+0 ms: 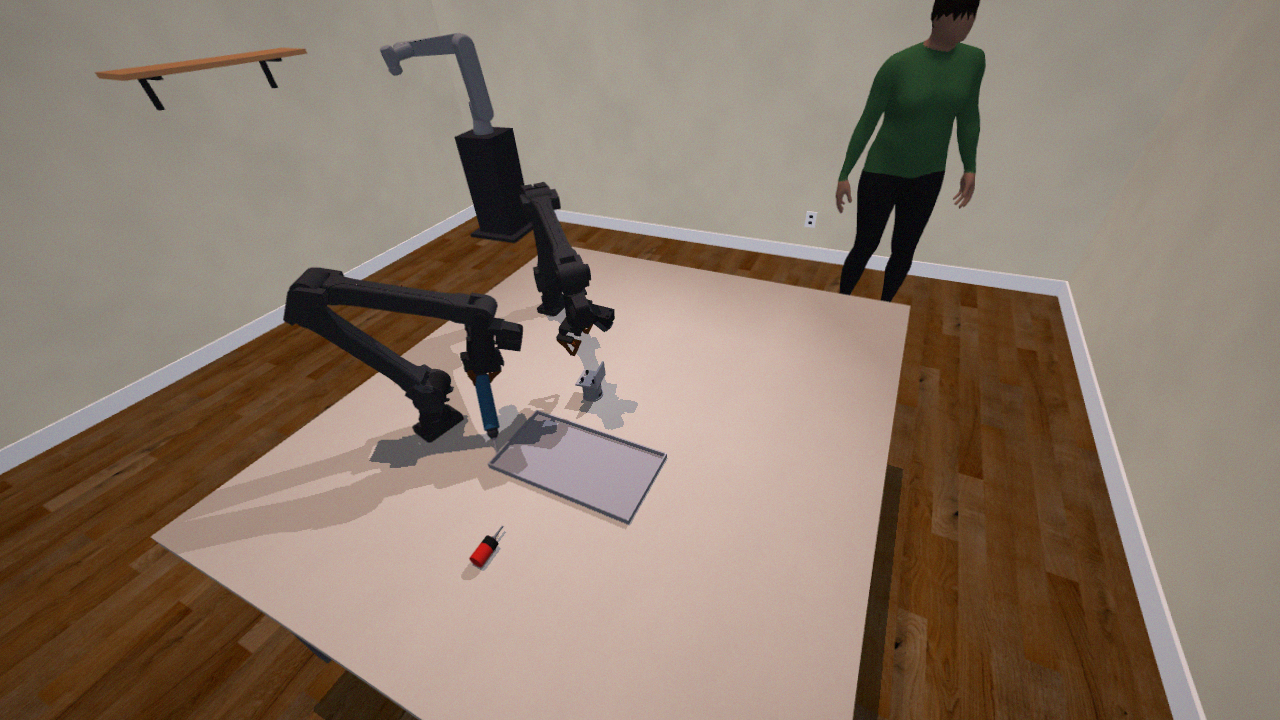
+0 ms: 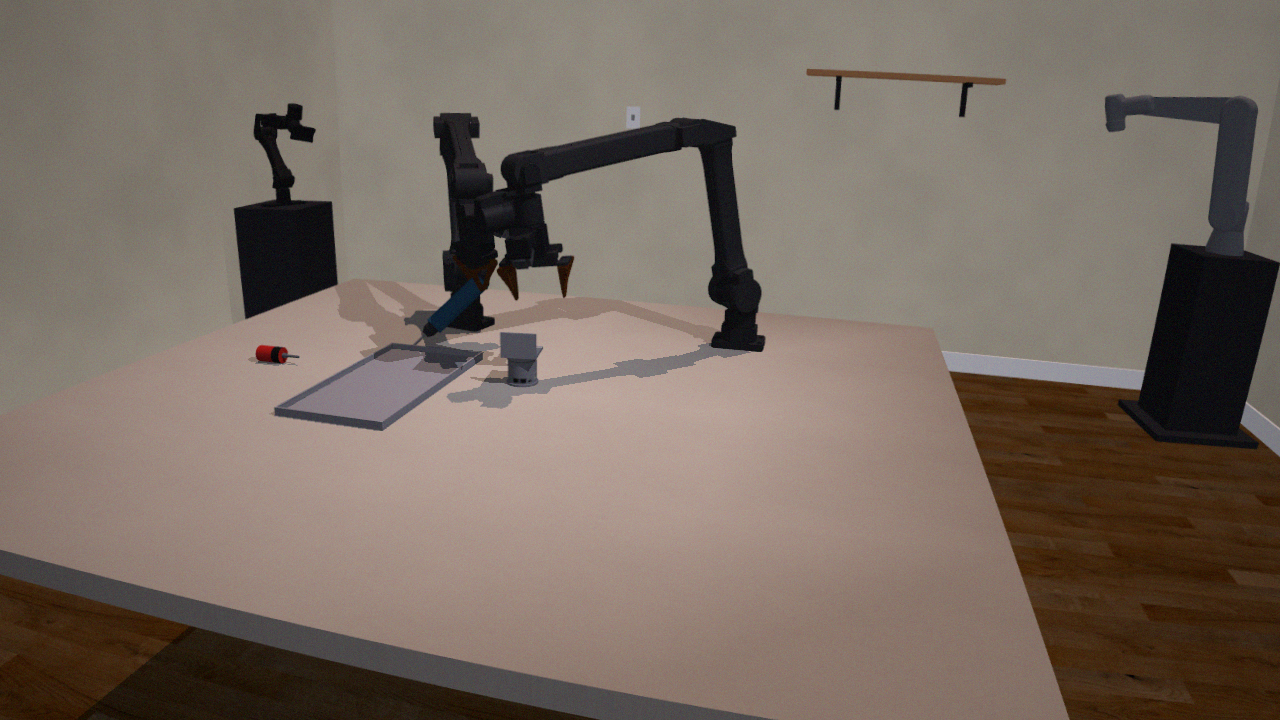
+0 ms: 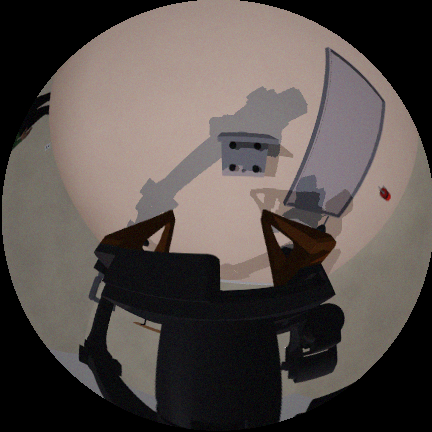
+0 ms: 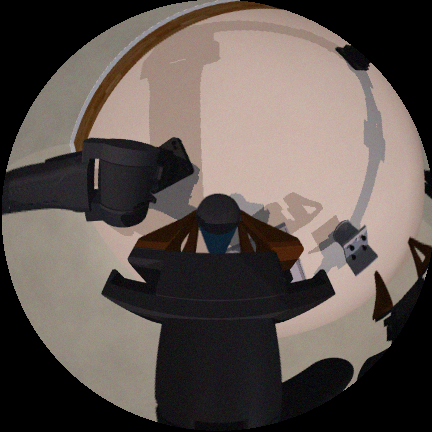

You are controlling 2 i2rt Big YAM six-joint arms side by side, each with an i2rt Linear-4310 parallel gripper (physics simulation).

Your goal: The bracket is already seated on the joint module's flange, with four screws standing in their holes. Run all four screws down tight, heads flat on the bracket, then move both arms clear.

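Seen in the pictures: left gripper, fingertip midpoint: (image 1: 579,344) (image 2: 540,298) (image 3: 217,214) (image 4: 393,255); right gripper, fingertip midpoint: (image 1: 482,382) (image 2: 478,287) (image 4: 217,214); left arm's base at its link origin: (image 1: 554,306) (image 2: 738,344); right arm's base at its link origin: (image 1: 439,424) (image 2: 466,324) (image 3: 287,254) (image 4: 165,166).
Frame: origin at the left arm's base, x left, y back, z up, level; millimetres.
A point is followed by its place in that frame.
The grey bracket (image 1: 597,370) {y -425, x -395, z 110 mm} (image 2: 519,345) {y -427, x -383, z 87 mm} (image 3: 244,157) {y -390, x -392, z 66 mm} sits on the joint module (image 1: 591,392) {y -407, x -416, z 35 mm} (image 2: 522,371) {y -420, x -380, z 32 mm} (image 4: 343,229) {y -366, x -400, z 24 mm}. Four dark screw heads show on its flat plate, among them one screw (image 3: 233,145) (image 4: 352,248); how far they stand up is too small to tell. My left gripper (image 1: 574,340) {y -355, x -364, z 165 mm} (image 2: 540,296) {y -355, x -364, z 165 mm} (image 3: 217,214) {y -355, x -364, z 165 mm} (image 4: 393,255) {y -355, x -364, z 165 mm} is open and empty, above the bracket. My right gripper (image 1: 483,376) {y -159, x -580, z 129 mm} (image 2: 481,281) {y -159, x -580, z 129 mm} (image 4: 217,214) {y -159, x -580, z 129 mm} is shut on a blue screwdriver (image 1: 486,404) {y -208, x -630, z 107 mm} (image 2: 454,306) {y -217, x -614, z 95 mm}, tip pointing down beside the tray's near-arm corner, apart from the bracket.
A shallow grey tray (image 1: 599,474) {y -561, x -654, z 4 mm} (image 2: 366,385) {y -513, x -671, z 4 mm} (image 3: 350,125) {y -524, x -624, z 4 mm} lies beside the joint module. A red and black tool (image 1: 481,551) {y -435, x -956, z 33 mm} (image 2: 271,353) {y -446, x -936, z 24 mm} (image 3: 384,194) {y -427, x -919, z 27 mm} lies on the table (image 1: 716,555) {y -904, x -746, z 0 mm} beyond the tray. A person (image 1: 921,116) stands behind the table.
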